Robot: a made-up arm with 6 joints. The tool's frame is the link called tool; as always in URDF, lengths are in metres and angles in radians. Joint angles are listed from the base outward.
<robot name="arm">
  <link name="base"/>
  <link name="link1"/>
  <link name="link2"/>
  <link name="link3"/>
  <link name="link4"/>
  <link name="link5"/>
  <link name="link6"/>
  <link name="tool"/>
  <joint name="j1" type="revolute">
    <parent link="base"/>
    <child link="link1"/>
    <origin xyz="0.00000 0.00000 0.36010" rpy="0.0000 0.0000 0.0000"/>
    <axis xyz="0 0 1"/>
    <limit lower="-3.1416" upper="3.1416"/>
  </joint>
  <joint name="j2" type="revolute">
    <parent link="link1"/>
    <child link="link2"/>
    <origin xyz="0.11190 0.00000 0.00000" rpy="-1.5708 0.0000 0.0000"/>
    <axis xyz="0 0 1"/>
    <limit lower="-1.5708" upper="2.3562"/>
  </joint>
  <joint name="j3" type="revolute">
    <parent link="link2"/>
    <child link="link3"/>
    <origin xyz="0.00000 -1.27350 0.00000" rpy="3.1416 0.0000 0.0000"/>
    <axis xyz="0 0 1"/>
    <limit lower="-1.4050" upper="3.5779"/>
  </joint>
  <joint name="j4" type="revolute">
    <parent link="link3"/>
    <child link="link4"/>
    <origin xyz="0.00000 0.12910 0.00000" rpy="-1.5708 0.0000 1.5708"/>
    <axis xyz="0 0 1"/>
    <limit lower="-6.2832" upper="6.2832"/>
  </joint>
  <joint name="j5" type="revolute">
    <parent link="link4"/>
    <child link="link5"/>
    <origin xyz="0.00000 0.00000 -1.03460" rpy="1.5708 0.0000 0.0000"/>
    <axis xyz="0 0 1"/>
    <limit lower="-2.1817" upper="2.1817"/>
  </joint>
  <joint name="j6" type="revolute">
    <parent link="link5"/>
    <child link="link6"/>
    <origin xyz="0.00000 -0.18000 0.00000" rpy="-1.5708 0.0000 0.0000"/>
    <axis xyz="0 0 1"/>
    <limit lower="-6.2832" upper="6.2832"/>
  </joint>
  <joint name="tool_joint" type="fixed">
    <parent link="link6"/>
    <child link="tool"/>
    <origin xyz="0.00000 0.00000 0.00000" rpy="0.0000 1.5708 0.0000"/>
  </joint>
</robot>
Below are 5 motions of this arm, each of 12 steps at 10 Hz.
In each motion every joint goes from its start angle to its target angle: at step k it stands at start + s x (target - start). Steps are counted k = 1, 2, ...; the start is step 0. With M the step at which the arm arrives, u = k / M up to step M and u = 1 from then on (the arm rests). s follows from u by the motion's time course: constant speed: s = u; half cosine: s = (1 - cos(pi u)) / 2; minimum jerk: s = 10 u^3 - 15 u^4 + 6 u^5.
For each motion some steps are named. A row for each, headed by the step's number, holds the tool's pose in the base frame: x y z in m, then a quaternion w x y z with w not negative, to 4 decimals.
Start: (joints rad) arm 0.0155 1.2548 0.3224 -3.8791 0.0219 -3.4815
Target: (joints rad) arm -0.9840 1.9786 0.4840 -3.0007 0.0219 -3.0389
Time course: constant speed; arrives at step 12
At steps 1, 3, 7, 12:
1: 2.1212 -0.1416 -0.2557 0.7684 0.4255 0.4116 -0.2431
3: 2.0082 -0.4775 -0.4756 0.7675 0.3690 0.4450 -0.2768
7: 1.5761 -1.0037 -0.8931 0.7352 0.2845 0.5328 -0.3076
12: 0.8291 -1.2479 -1.3465 0.6741 0.2438 0.6438 -0.2678

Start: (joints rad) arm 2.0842 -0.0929 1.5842 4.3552 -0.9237 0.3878
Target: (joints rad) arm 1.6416 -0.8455 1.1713 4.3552 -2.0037 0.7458
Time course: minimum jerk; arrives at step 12
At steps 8, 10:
8: 0.0391 -1.2493 2.2030 0.2577 0.0326 0.5089 -0.8207
10: -0.0347 -1.4022 2.0273 0.2348 0.1404 0.5673 -0.7767

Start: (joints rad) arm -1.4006 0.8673 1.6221 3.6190 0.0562 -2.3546
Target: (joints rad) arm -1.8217 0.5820 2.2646 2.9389 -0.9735 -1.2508
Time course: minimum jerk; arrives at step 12
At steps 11, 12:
11: -0.1316 -0.3990 2.5237 0.4657 0.5571 0.2526 0.6394
12: -0.1313 -0.3917 2.5220 0.4693 0.5539 0.2548 0.6388

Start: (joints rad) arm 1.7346 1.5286 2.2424 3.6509 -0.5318 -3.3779
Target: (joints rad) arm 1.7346 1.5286 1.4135 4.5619 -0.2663 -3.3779
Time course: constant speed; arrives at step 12
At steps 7, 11, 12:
7: -0.4669 2.4744 0.8465 0.5188 -0.0622 -0.4649 0.7147
11: -0.4726 2.5537 0.4987 0.4588 -0.2729 -0.4480 0.7172
12: -0.4702 2.5577 0.4104 0.4358 -0.3213 -0.4441 0.7139

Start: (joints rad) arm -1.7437 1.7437 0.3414 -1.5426 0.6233 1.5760
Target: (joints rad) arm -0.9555 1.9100 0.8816 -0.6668 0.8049 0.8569
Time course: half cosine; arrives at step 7
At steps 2, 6, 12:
2: -0.1517 -1.7802 -1.0063 0.3757 0.2352 0.5373 -0.7175
6: 1.0702 -1.8007 -0.9453 0.7223 -0.0787 0.2991 -0.6186
12: 1.1519 -1.7687 -0.9373 0.7435 -0.0919 0.2770 -0.6017

